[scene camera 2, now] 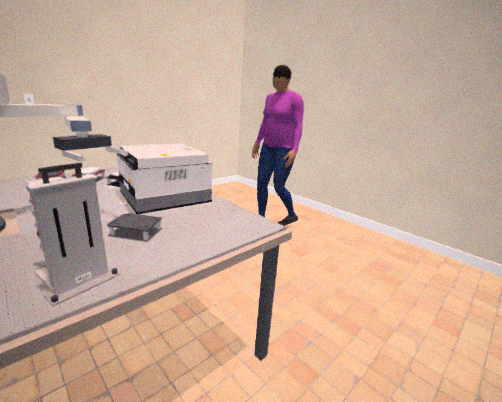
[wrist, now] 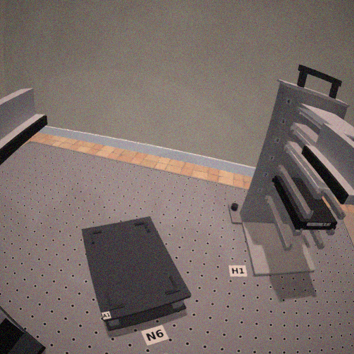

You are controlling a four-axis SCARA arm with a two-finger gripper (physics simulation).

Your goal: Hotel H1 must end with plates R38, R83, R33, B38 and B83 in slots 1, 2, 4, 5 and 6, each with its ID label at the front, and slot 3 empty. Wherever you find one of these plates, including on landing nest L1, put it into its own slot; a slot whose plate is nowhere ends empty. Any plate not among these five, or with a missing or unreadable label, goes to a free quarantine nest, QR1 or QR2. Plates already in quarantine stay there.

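Frame: origin at the arm's base, x ahead, y left, z up, level; centimetres.
Where they show: gripper, fingertip midpoint: (scene camera 2: 105, 155).
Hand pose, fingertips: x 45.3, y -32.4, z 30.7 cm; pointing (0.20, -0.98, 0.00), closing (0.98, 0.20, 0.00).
After its pixels a point has its place.
Hotel H1 (scene camera 2: 75, 235) {x 27.1, y -62.9, z 16.7 cm} (wrist: 262, 200) is a grey upright rack with a black top handle, at the right in the wrist view. A dark plate (wrist: 285, 197) sits low in it with a white label at its front; the label is too blurred to read, and I cannot tell whether it is in slot 1 or 2. The upper slots are partly hidden by the right finger. My gripper (scene camera 2: 102, 155) {x 45.3, y -32.4, z 30.7 cm} (wrist: 178, 113) is open and empty, high above the table, with H1 toward its right side in the wrist view. The landing nest L1 and the quarantine nests do not show by label.
Dark nest N6 (scene camera 2: 135, 223) {x 50.2, y -42.3, z 6.3 cm} (wrist: 135, 265) bears no plate and stands beside H1. A white instrument (scene camera 2: 167, 175) {x 72.8, y -25.1, z 18.0 cm} stands behind it in the scene view. A dark object's corner (wrist: 17, 336) shows at lower left in the wrist view. A person (scene camera 2: 282, 120) stands beyond the table (scene camera 2: 220, 220) {x 84.8, y -50.0, z 1.3 cm}.
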